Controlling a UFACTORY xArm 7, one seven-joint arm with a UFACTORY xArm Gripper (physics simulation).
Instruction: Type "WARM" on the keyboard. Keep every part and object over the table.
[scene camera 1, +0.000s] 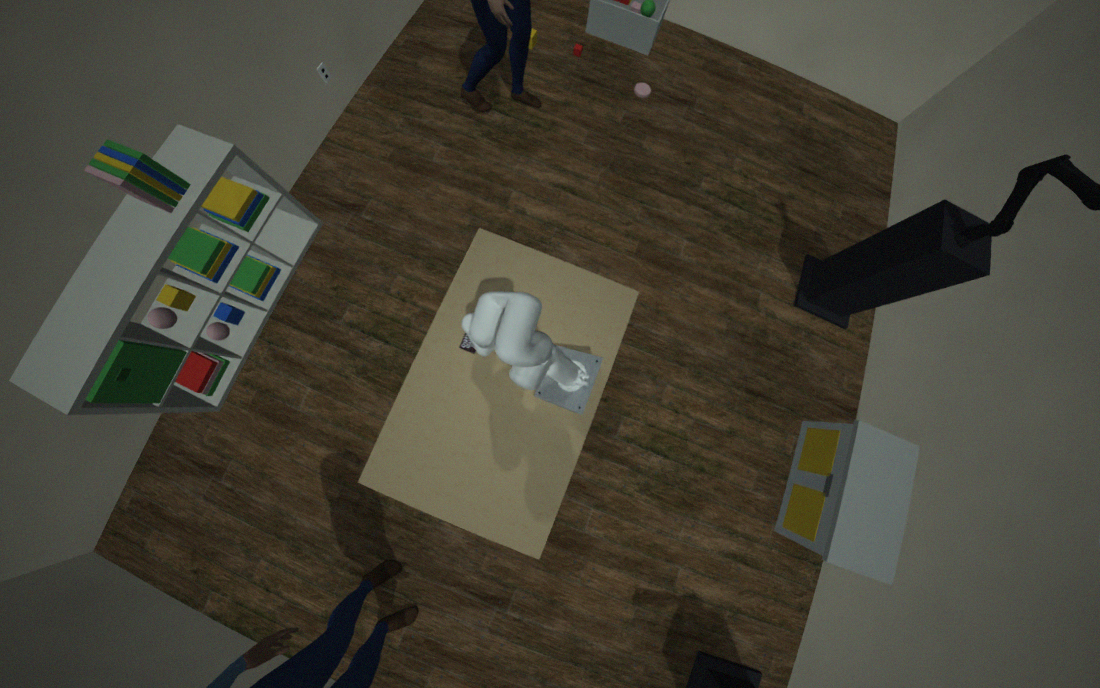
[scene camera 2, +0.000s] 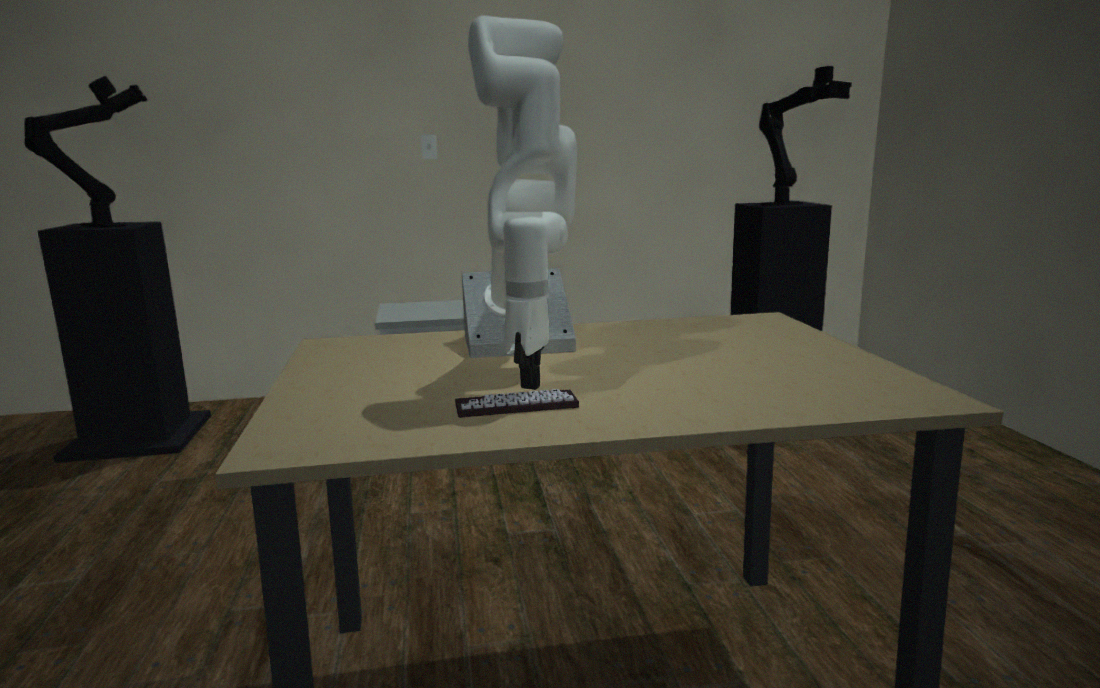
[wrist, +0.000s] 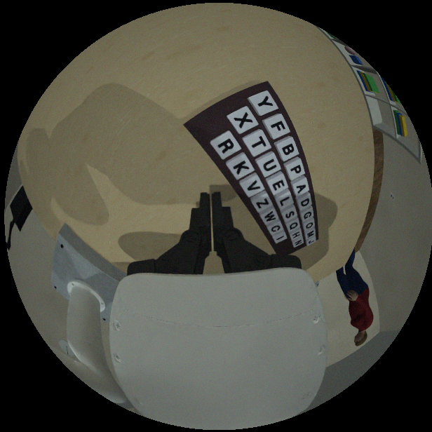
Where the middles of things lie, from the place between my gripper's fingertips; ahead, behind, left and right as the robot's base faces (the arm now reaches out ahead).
Now: the keyboard (scene camera 2: 499, 404) 6 cm ahead of my hand and 3 cm to the right of it.
